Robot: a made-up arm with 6 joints.
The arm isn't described. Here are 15 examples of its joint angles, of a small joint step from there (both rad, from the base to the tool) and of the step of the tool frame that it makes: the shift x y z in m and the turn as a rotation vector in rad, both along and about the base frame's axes.
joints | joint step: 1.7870 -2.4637 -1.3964 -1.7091 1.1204 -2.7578 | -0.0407 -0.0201 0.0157 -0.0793 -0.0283 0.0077
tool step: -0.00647 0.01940 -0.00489 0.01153 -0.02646 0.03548
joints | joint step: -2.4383 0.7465 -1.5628 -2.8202 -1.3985 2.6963 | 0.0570 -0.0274 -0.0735 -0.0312 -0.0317 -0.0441
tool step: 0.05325 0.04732 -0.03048 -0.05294 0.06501 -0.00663
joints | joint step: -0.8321 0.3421 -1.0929 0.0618 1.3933 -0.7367 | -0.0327 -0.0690 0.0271 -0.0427 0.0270 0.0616
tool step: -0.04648 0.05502 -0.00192 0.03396 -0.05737 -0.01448
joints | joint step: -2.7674 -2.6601 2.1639 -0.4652 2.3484 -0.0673 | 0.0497 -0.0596 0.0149 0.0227 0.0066 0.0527
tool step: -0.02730 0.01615 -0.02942 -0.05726 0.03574 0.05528
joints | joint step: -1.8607 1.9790 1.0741 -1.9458 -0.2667 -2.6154 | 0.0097 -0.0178 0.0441 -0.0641 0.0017 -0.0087
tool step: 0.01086 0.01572 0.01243 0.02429 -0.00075 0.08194
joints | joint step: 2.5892 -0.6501 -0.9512 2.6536 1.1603 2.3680 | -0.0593 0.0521 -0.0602 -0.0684 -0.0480 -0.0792
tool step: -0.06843 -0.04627 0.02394 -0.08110 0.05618 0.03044
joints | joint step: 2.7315 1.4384 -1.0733 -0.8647 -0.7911 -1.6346 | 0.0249 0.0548 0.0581 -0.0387 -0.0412 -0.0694
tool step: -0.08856 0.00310 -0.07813 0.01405 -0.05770 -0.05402
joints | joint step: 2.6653 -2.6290 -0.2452 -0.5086 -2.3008 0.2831 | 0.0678 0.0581 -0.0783 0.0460 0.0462 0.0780
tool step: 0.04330 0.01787 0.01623 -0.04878 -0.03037 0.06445
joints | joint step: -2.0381 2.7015 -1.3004 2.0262 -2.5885 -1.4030 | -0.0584 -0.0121 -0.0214 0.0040 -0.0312 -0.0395
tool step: -0.04434 0.02540 0.02334 -0.02082 -0.03514 -0.07009
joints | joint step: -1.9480 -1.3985 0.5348 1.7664 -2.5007 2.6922 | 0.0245 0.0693 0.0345 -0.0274 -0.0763 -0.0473
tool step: -0.03891 -0.04181 0.08987 0.12023 -0.08867 0.08339
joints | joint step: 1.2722 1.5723 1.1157 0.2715 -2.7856 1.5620 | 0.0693 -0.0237 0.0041 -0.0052 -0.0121 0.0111
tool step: -0.07306 0.02398 0.02477 0.02945 -0.01478 0.08348
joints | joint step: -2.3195 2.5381 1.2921 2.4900 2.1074 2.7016 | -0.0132 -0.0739 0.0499 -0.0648 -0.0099 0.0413
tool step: -0.03687 -0.04414 0.03105 -0.04369 -0.05544 0.04028
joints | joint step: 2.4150 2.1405 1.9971 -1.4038 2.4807 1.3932 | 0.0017 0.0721 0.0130 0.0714 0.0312 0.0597
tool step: 0.03515 -0.03906 -0.00228 -0.00769 -0.06831 0.02223
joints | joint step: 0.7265 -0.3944 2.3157 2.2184 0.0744 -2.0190 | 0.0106 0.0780 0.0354 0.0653 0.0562 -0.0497
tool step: 0.01254 0.02268 -0.05490 -0.02676 0.07556 0.04150
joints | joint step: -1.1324 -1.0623 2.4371 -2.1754 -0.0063 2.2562 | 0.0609 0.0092 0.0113 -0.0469 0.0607 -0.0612
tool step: -0.00205 -0.00513 -0.00601 -0.05630 0.08018 -0.00823
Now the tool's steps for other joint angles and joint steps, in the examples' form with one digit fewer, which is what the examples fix.
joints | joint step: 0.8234 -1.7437 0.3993 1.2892 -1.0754 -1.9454 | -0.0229 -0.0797 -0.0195 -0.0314 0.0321 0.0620
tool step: -0.0282 0.0278 -0.1389 0.0977 -0.1026 -0.0689
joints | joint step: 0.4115 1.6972 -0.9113 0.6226 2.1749 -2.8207 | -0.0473 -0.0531 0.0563 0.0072 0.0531 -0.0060
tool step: 0.0247 -0.0565 0.0407 -0.0323 0.0337 -0.0149
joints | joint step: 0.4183 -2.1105 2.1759 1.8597 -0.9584 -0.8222 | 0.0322 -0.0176 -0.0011 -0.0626 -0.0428 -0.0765
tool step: 0.0021 -0.0254 -0.0144 -0.0051 0.0568 -0.0742
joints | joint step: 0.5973 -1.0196 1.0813 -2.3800 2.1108 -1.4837 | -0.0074 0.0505 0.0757 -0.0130 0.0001 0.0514
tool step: 0.0748 0.0566 0.0309 -0.0841 0.0590 -0.0425
